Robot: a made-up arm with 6 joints. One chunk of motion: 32 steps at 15 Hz.
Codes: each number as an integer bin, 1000 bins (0 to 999) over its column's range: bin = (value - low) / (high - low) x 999, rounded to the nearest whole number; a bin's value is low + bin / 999 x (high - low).
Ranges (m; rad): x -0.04..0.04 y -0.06..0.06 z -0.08..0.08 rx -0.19..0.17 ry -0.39..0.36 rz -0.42..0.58
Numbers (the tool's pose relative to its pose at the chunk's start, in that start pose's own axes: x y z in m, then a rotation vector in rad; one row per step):
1: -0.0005 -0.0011 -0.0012 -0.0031 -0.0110 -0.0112
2: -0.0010 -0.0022 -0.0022 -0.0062 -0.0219 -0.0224
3: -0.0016 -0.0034 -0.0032 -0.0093 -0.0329 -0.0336
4: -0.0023 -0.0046 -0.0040 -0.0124 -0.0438 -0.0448
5: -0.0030 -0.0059 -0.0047 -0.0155 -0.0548 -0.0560
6: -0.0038 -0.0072 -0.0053 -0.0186 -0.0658 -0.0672
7: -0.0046 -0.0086 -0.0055 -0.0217 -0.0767 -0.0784
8: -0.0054 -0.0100 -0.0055 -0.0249 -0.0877 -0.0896
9: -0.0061 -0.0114 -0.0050 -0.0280 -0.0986 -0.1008
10: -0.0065 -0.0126 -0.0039 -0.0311 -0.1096 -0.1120
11: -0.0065 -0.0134 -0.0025 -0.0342 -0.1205 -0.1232
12: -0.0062 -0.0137 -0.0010 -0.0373 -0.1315 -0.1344
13: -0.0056 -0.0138 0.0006 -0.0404 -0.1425 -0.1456
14: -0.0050 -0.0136 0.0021 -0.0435 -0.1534 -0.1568
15: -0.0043 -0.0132 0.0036 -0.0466 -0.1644 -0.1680
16: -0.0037 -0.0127 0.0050 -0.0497 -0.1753 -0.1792
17: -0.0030 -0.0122 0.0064 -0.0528 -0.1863 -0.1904
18: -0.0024 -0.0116 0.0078 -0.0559 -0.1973 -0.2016
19: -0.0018 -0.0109 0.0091 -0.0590 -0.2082 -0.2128
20: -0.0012 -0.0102 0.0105 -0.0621 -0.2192 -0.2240
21: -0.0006 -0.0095 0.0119 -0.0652 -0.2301 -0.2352
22: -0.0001 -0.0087 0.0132 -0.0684 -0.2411 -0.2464
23: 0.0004 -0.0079 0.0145 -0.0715 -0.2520 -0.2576
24: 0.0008 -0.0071 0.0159 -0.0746 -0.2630 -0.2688
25: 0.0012 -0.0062 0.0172 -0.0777 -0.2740 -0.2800
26: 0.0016 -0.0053 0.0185 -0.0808 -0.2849 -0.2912
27: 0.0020 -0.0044 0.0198 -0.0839 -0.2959 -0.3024
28: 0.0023 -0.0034 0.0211 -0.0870 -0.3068 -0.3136
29: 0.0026 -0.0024 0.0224 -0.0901 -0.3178 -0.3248
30: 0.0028 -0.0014 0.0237 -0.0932 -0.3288 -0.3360
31: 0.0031 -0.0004 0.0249 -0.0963 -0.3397 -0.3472
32: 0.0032 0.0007 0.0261 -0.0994 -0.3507 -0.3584
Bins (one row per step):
1: 493 490 492 519 505 408
2: 487 481 486 510 490 397
3: 480 471 480 501 476 386
4: 471 461 475 493 461 375
5: 462 450 470 484 446 364
6: 452 440 466 476 432 352
7: 442 428 465 467 417 341
8: 432 416 465 458 403 330
9: 423 405 468 450 388 319
10: 418 395 475 441 373 308
11: 418 388 484 432 359 297
12: 422 385 493 424 344 285
13: 430 385 503 415 330 274
14: 437 386 513 407 315 263
15: 446 390 522 398 300 252
16: 453 394 531 389 286 241
17: 462 398 539 381 271 229
18: 470 403 548 372 257 218
19: 477 409 556 364 242 207
20: 485 415 565 355 228 196
21: 492 420 574 346 213 185
22: 498 427 582 337 198 173
23: 504 434 590 329 184 162
24: 509 440 599 320 169 151
25: 514 448 607 312 155 140
26: 519 455 615 303 140 129
27: 524 463 623 294 125 117
28: 528 471 631 286 111 106
29: 532 480 639 277 96 95
30: 534 488 647 269 82 84
31: 538 496 655 260 67 73
32: 539 505 662 251 52 62

